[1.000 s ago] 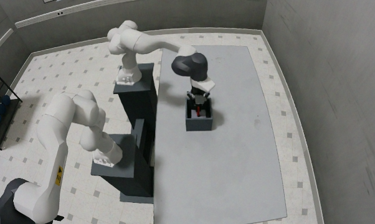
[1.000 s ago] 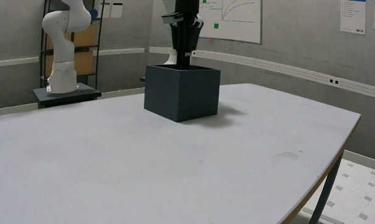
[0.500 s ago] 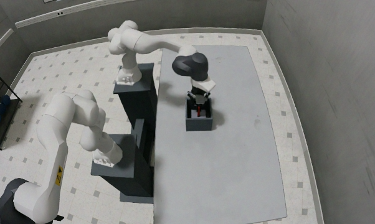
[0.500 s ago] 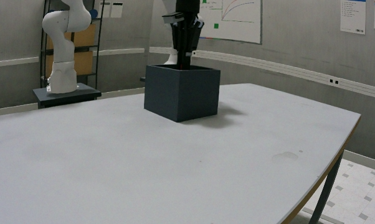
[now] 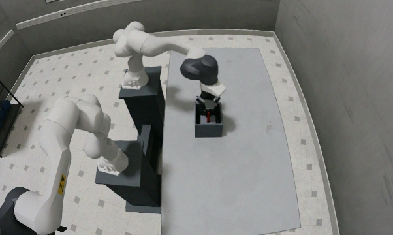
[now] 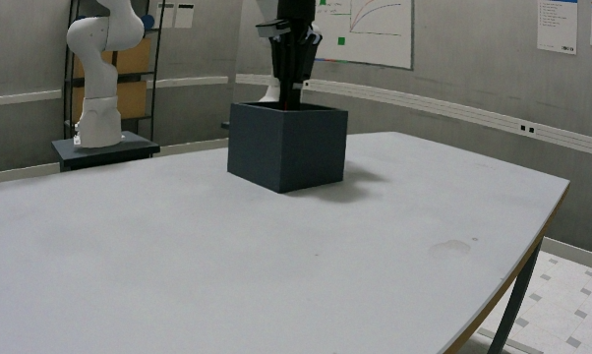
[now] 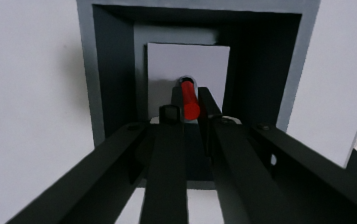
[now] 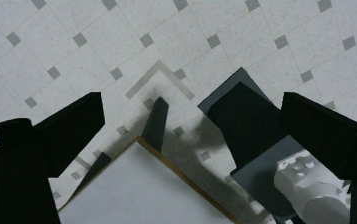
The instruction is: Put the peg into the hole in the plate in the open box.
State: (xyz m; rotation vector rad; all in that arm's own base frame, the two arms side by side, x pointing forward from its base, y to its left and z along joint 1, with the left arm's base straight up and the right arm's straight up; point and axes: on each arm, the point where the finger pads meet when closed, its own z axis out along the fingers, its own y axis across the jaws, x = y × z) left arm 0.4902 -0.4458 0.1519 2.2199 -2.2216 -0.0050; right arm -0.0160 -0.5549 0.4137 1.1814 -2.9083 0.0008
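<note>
Right now the red peg is 50 mm below my left hand. From my left hand the other things lie so: pale plate: 110 mm below.
</note>
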